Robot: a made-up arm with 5 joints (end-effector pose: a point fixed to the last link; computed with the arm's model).
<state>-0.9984 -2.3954 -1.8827 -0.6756 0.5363</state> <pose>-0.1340 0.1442 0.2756 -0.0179 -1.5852 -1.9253</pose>
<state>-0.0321 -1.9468 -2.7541 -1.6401 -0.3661</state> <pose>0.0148 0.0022 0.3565 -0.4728 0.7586 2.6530</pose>
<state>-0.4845 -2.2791 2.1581 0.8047 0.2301</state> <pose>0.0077 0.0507 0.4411 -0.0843 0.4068 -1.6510</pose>
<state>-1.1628 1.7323 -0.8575 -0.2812 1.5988</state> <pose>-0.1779 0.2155 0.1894 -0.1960 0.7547 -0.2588</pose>
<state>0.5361 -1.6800 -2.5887 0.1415 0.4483</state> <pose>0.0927 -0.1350 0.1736 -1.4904 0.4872 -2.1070</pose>
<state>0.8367 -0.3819 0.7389 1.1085 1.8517</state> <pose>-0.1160 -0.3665 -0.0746 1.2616 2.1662 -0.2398</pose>
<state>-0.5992 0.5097 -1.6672 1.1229 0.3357</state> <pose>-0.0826 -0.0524 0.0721 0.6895 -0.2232 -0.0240</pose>
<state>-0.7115 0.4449 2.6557 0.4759 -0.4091</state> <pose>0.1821 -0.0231 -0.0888 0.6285 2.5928 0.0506</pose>
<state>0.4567 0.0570 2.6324 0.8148 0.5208</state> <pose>-0.0076 -0.3464 -0.0388 0.9311 1.8366 -0.8069</pose>
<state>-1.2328 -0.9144 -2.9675 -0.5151 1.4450</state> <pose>0.0502 0.1141 0.2039 -1.5530 0.4809 -0.9353</pose>
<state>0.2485 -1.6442 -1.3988 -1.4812 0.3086</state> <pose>0.0060 -0.0857 0.2447 -0.3113 -0.9134 -2.6727</pose>
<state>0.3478 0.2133 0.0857 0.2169 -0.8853</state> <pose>-0.2333 -0.1393 -0.0957 0.4605 -0.9617 -0.4685</pose>
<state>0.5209 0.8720 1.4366 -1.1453 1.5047</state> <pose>-0.0031 -0.0754 -0.0441 -0.3078 0.7493 2.6995</pose>
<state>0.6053 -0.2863 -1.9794 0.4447 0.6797</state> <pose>-0.0416 -0.1561 0.0818 -0.6250 0.6258 -1.6158</pose>
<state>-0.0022 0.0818 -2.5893 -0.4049 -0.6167</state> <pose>-0.0184 -0.2940 0.0344 1.1439 1.6683 -1.7363</pose>
